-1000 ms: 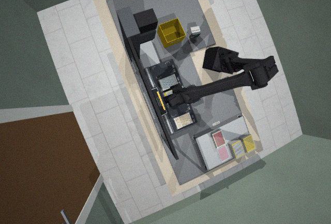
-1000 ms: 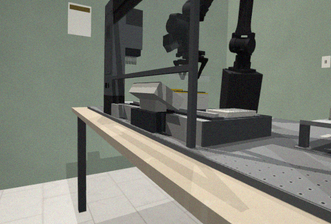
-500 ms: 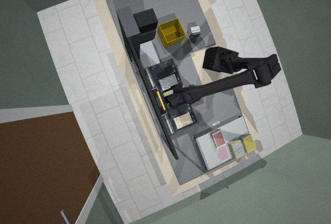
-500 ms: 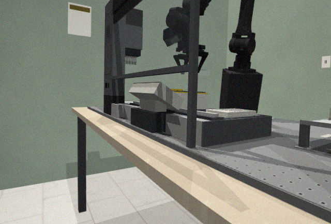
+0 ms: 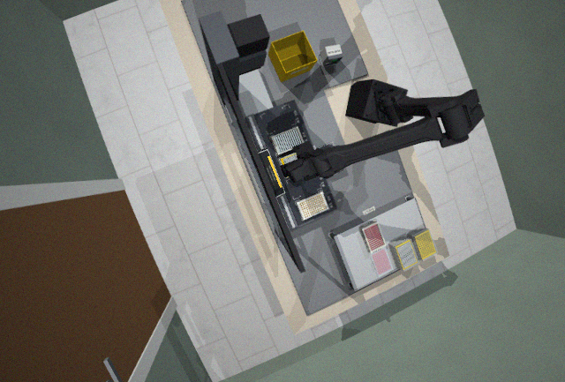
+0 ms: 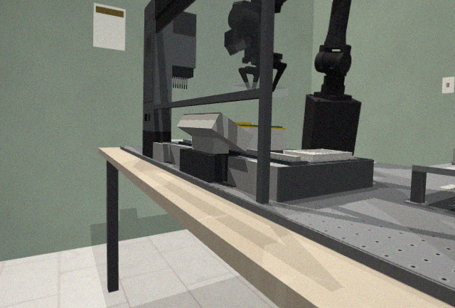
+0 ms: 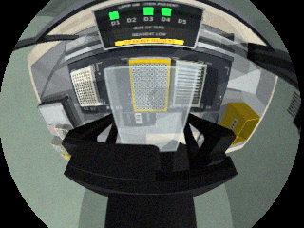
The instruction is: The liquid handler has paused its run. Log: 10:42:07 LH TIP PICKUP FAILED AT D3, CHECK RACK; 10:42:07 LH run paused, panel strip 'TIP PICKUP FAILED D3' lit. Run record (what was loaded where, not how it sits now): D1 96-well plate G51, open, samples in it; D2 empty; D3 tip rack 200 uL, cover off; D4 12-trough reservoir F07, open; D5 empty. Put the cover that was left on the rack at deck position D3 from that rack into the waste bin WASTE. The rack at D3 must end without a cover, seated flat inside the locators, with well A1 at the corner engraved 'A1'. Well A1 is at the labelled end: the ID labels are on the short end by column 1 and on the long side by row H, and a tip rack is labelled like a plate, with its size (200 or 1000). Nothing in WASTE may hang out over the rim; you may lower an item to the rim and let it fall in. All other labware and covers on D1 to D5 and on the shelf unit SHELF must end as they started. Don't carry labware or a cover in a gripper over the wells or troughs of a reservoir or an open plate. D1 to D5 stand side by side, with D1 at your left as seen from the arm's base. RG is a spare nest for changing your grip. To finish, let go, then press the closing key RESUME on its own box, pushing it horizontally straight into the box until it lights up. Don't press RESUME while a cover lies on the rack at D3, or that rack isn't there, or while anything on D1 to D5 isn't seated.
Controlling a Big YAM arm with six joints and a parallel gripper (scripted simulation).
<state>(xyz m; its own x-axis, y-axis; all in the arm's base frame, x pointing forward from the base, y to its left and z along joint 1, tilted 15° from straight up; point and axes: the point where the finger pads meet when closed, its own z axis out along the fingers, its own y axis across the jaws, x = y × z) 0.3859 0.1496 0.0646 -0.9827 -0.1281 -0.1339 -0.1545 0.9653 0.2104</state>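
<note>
Right now the yellow-framed tip rack is 12 cm below my hand and 1 cm to the right of it. The rest, counted from my hand: gantry post 28 cm to the left, 14 cm ahead, 2 cm above; then cream plate 20 cm to the left, 15 cm below, 4 cm behind; then clear cover right at my hand.
</note>
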